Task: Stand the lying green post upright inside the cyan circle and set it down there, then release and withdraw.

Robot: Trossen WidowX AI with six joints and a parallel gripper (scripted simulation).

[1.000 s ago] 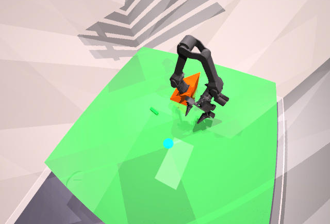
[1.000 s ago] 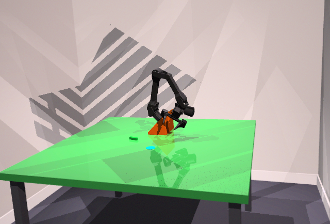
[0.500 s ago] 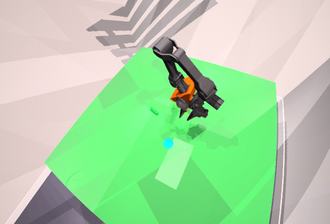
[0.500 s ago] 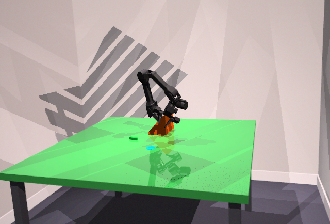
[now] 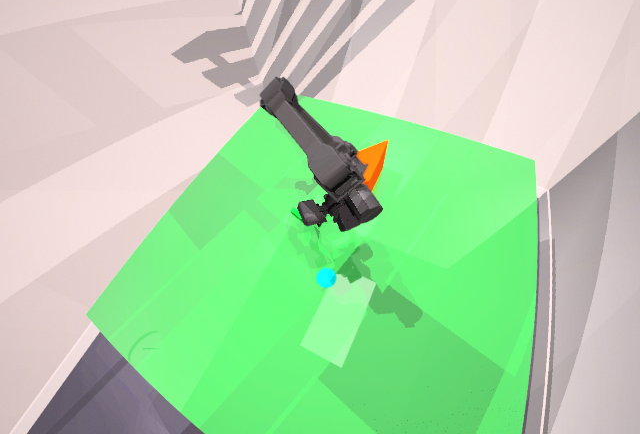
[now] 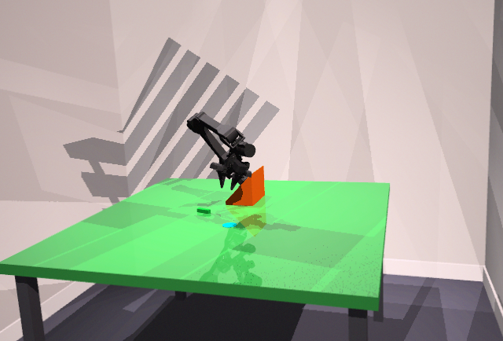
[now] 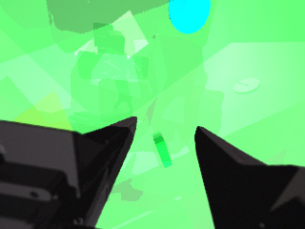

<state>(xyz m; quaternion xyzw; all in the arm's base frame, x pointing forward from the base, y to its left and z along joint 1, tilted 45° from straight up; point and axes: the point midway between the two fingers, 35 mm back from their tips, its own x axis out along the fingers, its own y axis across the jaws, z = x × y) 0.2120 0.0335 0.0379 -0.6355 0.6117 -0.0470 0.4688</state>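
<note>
My gripper tip is 40 mm past the green post, 130 mm to the left of it and 110 mm above it. Round my gripper tip: cyan circle 110 mm ahead, 50 mm to the left, 120 mm below.
</note>
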